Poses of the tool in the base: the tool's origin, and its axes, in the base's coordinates. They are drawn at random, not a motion.
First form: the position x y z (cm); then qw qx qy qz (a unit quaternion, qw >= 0).
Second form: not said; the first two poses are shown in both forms.
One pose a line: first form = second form
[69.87 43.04 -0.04 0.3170 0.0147 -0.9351 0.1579] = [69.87 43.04 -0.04 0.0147 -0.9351 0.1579 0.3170]
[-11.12 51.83 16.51 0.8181 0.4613 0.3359 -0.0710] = [-11.12 51.83 16.51 0.4613 0.3359 -0.0710 0.8181]
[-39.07 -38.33 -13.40 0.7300 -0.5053 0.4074 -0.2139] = [-39.07 -38.33 -13.40 -0.5053 0.4074 -0.2139 0.7300]
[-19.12 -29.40 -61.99 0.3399 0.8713 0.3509 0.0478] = [-19.12 -29.40 -61.99 0.8713 0.3509 0.0478 0.3399]
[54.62 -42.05 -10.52 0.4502 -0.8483 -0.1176 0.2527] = [54.62 -42.05 -10.52 -0.8483 -0.1176 0.2527 0.4502]
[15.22 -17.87 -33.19 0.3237 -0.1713 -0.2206 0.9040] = [15.22 -17.87 -33.19 -0.1713 -0.2206 0.9040 0.3237]
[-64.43 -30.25 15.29 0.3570 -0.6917 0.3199 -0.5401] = [-64.43 -30.25 15.29 -0.6917 0.3199 -0.5401 0.3570]
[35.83 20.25 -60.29 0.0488 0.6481 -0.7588 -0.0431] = [35.83 20.25 -60.29 0.6481 -0.7588 -0.0431 0.0488]
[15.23 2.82 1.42 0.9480 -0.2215 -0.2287 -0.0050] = [15.23 2.82 1.42 -0.2215 -0.2287 -0.0050 0.9480]
